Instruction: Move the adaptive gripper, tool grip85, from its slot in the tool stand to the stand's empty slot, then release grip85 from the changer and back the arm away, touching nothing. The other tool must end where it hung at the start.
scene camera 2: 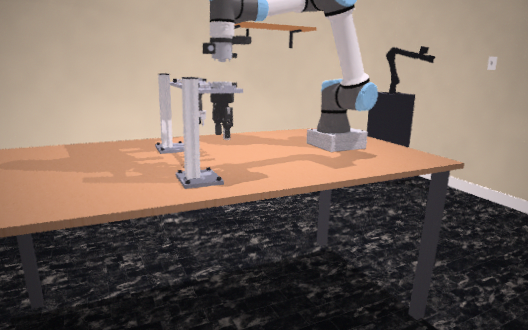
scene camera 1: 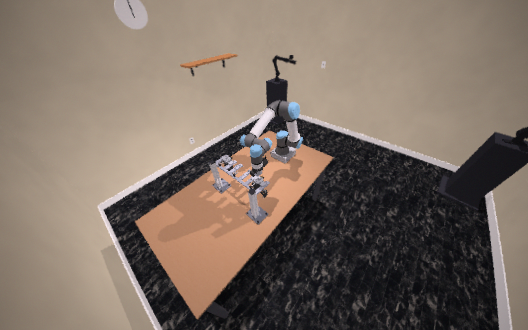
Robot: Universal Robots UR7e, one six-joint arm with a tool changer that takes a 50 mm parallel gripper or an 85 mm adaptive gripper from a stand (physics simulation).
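Frame: origin at the arm's base, x up, y ahead, z left, level; centimetres.
Where they show: hand at its tool point: [scene camera 2: 222, 58]; arm's base at its link origin: [scene camera 2: 333, 130] [scene camera 1: 282, 150].
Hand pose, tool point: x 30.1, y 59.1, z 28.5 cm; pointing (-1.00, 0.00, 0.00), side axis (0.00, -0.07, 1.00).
Note:
Things, the pixels of their top centre, and the offset from my tool point. "pt": a spot on its surface instead. Level surfaces: height alone.
- black adaptive gripper grip85 at a spot on its surface: [scene camera 2: 223, 134] pt dx -23.3, dy +0.8, dz +4.8 cm
- tool at its top centre: [scene camera 2: 195, 78] [scene camera 1: 227, 158] dx -7.2, dy +2.4, dz -35.8 cm
- wooden table at its surface level: dx -37.3 cm
The tool stand [scene camera 1: 254, 202] [scene camera 2: 190, 130] has two posts and a slotted rail. The black adaptive gripper grip85 [scene camera 1: 264, 192] [scene camera 2: 223, 134] hangs upright in the slot at the rail's near end, fingers down. Its fingers are too small to tell whether they are open or shut. The arm's bare changer [scene camera 2: 222, 56] is above grip85, with a visible gap between them in the scene camera 2 view; no tool is on it. The other tool [scene camera 2: 201, 110] hangs farther back on the rail, partly hidden by the near post. Which slot is empty is hard to make out.
The arm's base [scene camera 1: 283, 154] [scene camera 2: 336, 140] stands on the wooden table [scene camera 1: 195, 280] [scene camera 2: 280, 185], to the right of the stand in the scene camera 2 view. A dark pedestal [scene camera 1: 276, 91] [scene camera 2: 391, 120] with a small black arm stands behind. An orange shelf [scene camera 1: 209, 61] [scene camera 2: 280, 27] is on the wall.

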